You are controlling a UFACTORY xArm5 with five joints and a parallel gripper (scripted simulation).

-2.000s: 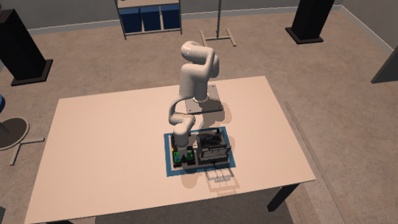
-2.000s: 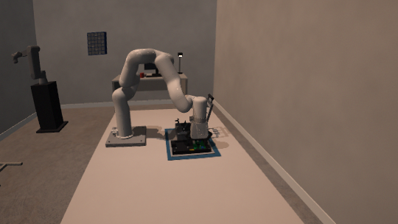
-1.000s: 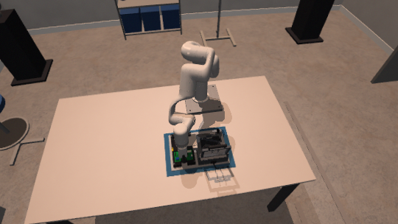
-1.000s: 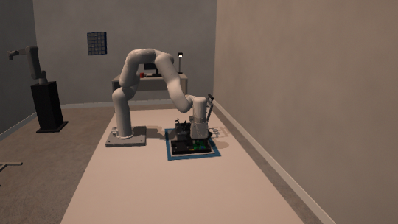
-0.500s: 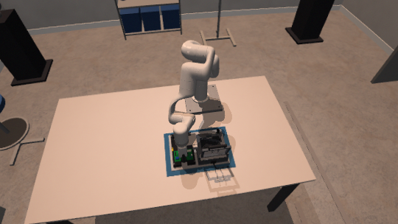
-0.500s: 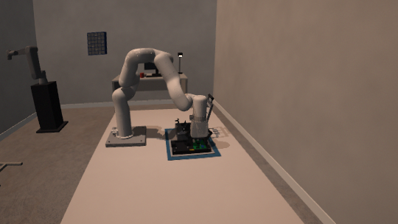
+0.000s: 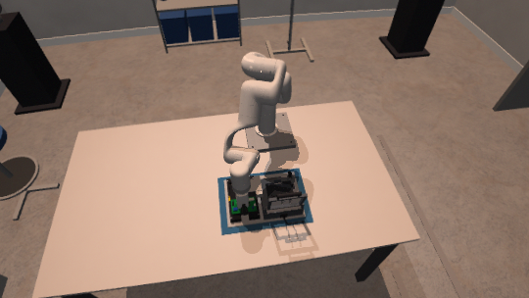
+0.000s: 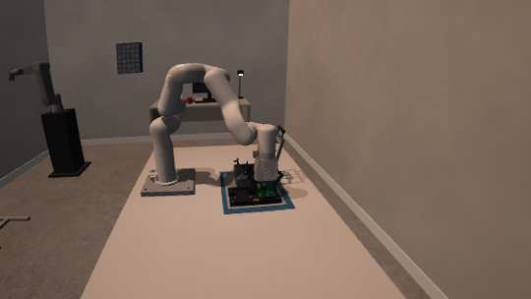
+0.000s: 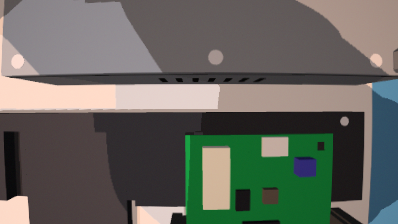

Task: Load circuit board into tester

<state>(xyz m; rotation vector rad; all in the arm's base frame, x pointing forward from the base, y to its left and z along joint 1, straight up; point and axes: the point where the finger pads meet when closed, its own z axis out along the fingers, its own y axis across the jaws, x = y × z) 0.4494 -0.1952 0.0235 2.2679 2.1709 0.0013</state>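
The black post is 90 mm behind my hand, 230 mm to the left of it and 40 mm above it. Also, from my hand: lid (90 mm ahead, 170 mm to the left, 140 mm above); green circuit board (right at my hand).
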